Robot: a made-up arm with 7 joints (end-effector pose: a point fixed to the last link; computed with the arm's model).
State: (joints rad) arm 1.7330 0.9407 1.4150 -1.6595 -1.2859 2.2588 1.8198
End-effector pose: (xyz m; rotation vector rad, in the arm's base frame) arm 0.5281 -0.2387 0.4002 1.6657 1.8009 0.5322
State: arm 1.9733 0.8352 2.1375 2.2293 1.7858 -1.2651 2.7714
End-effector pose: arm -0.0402 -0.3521 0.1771 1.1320 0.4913 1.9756
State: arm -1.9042 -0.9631 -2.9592 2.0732 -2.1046 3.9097 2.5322
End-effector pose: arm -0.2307 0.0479 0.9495 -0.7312 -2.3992 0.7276
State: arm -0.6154 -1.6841 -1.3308 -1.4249 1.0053 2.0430 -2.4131
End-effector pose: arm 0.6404 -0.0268 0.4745 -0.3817 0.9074 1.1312
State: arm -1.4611 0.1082 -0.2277 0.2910 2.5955 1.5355 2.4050
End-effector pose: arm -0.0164 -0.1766 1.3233 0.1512 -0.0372 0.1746
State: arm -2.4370 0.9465 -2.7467 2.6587 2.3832 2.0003 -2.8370
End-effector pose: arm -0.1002 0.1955 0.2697 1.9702 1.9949 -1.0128
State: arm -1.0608 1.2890 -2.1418 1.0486 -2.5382 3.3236 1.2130
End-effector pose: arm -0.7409 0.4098 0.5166 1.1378 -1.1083 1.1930
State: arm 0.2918 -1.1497 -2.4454 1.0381 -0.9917 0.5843 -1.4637
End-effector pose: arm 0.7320 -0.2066 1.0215 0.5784 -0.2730 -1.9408
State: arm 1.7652 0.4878 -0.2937 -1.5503 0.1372 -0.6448 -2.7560
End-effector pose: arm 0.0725 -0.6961 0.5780 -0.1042 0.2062 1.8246
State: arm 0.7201 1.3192 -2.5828 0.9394 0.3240 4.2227 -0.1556
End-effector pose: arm -0.3483 -0.7141 0.1932 -0.8193 -0.0528 0.3162
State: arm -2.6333 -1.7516 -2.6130 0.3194 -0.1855 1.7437 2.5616
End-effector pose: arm -0.8856 -0.3770 0.2637 0.5235 -1.5535 0.1232
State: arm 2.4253 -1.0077 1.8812 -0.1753 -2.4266 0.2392 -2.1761
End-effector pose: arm -0.4303 0.7377 0.9939 -1.4333 2.0830 0.9985
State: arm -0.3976 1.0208 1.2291 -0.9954 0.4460 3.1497 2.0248
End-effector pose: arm -0.7323 -0.1236 0.6578 1.6006 -1.4409 1.6854
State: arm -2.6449 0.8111 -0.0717 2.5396 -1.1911 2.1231 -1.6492
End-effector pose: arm -0.1644 -0.0843 0.7732 1.6024 0.4786 -1.4308
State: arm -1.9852 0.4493 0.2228 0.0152 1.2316 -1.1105 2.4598
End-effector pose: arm 0.1892 0.2932 1.2997 -0.3574 2.8040 -0.9299
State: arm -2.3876 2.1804 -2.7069 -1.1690 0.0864 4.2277 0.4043
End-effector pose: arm 0.6090 0.4355 0.2744 1.9742 0.5519 -1.9054
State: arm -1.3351 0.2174 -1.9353 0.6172 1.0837 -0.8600 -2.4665
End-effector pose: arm -0.5373 0.1259 1.1919 2.2760 0.0896 0.1676
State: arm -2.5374 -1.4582 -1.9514 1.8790 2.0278 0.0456 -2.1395
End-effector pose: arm -0.5356 0.4160 0.5094 1.0751 -2.2089 -0.5984
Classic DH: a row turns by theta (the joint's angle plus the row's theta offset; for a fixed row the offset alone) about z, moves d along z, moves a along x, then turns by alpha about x. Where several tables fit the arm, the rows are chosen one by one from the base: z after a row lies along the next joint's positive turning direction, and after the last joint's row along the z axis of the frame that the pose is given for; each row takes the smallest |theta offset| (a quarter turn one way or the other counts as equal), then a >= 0, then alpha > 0; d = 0 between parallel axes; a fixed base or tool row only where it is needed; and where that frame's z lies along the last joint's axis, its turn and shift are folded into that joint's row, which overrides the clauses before.
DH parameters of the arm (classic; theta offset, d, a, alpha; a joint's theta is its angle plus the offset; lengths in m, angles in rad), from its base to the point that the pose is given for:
joint 1: 0 0.381 0 1.5708
joint 2: 0 0.078 0 -1.5708
joint 3: 0 0.446 0.022 -1.5708
joint 4: 0 0.067 -0.027 1.5708
joint 5: 0 0.506 0 1.5708
joint 6: 1.5708 0.092 0.082 1.5708
joint 7: 0 0.011 0 0

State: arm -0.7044 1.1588 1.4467 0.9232 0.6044 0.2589 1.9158
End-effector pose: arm -0.2561 0.7655 0.7664 -2.2959 0.5915 -0.8167
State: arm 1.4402 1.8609 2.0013 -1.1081 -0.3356 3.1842 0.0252
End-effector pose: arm 0.3391 -0.6536 0.3852 0.3729 1.7191 1.7942
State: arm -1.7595 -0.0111 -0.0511 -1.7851 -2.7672 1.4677 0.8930
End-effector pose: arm 0.2169 0.4478 0.7345 -1.8817 -0.0874 -0.3395
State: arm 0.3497 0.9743 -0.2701 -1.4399 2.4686 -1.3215 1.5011
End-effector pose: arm -0.6783 0.0049 0.2989 1.0471 0.6009 2.3127
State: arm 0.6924 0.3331 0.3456 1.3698 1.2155 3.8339 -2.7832
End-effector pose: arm 0.0867 0.2678 0.9500 1.5409 -0.6375 1.0141
